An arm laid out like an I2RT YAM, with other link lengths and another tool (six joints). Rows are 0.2 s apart.
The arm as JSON. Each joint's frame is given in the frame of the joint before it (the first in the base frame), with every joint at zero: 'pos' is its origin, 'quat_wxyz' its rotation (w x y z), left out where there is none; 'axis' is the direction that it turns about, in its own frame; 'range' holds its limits. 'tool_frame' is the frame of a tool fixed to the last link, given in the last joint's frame.
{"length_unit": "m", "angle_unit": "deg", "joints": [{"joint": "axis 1", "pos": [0.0, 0.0, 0.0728], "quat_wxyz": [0.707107, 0.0, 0.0, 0.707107], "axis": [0.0, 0.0, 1.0], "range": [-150.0, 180.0]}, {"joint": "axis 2", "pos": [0.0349, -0.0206, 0.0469], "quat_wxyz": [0.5, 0.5, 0.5, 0.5], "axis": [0.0, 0.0, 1.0], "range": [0.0, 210.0]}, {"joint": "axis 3", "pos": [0.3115, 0.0, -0.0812], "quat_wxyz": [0.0, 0.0, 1.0, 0.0], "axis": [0.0, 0.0, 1.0], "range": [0.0, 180.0]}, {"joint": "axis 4", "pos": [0.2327, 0.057, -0.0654], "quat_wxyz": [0.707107, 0.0, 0.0, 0.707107], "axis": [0.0, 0.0, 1.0], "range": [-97.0, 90.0]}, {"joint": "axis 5", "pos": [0.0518, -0.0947, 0.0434], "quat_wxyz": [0.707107, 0.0, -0.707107, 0.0], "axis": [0.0, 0.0, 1.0], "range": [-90.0, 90.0]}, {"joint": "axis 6", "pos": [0.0, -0.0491, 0.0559], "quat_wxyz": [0.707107, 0.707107, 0.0, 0.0], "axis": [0.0, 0.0, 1.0], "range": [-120.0, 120.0]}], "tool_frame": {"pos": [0.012, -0.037, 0.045], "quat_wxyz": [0.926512, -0.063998, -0.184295, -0.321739]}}
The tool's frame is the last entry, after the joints.
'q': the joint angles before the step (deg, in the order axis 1, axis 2, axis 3, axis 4, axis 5, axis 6). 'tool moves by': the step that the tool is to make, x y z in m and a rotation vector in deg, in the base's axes. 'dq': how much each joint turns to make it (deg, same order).
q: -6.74, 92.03, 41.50, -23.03, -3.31, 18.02
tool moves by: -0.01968, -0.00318, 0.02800, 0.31, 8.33, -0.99
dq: -0.85, -2.82, 7.67, -18.79, 0.74, -0.02
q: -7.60, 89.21, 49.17, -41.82, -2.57, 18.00
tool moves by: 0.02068, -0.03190, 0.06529, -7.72, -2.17, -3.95
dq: -3.16, -0.40, 14.49, -11.50, 7.30, -0.46
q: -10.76, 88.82, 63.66, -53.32, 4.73, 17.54
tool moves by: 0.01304, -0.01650, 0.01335, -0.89, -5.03, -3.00
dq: -2.32, 0.37, 2.08, 3.34, 0.00, 0.70
